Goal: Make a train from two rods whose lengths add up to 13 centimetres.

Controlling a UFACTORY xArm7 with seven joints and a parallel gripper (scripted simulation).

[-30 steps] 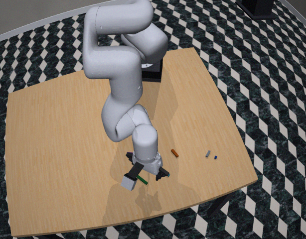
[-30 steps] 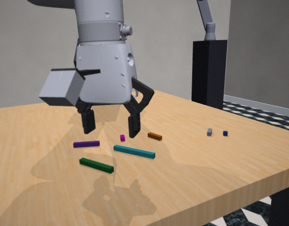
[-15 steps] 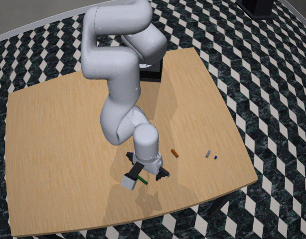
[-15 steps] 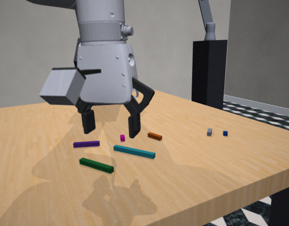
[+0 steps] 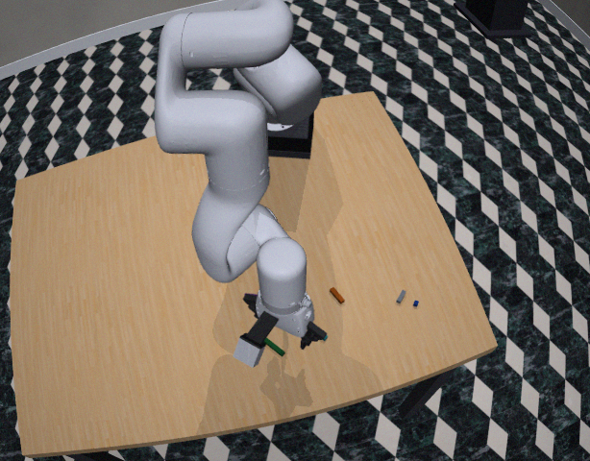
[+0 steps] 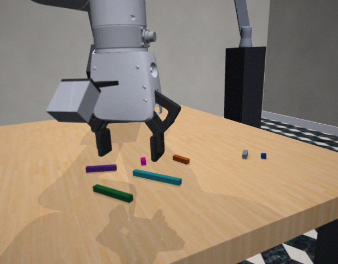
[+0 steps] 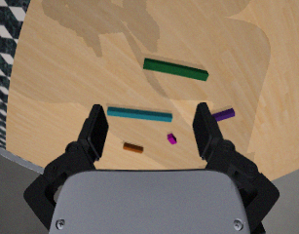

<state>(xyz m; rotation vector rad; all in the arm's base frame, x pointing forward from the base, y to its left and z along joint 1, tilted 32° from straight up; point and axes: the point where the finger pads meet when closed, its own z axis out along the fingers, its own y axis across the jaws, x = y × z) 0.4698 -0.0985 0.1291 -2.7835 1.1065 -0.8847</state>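
The grey rod is 27 cm to the left of my hand, 7 cm below it and 3 cm behind it. The rest, counted from my hand: turquoise rod 7 cm below, 6 cm to the left, 3 cm behind; then purple rod 13 cm behind, 7 cm below, 2 cm to the right; then green rod 7 cm below, 3 cm to the right, 1 cm behind.
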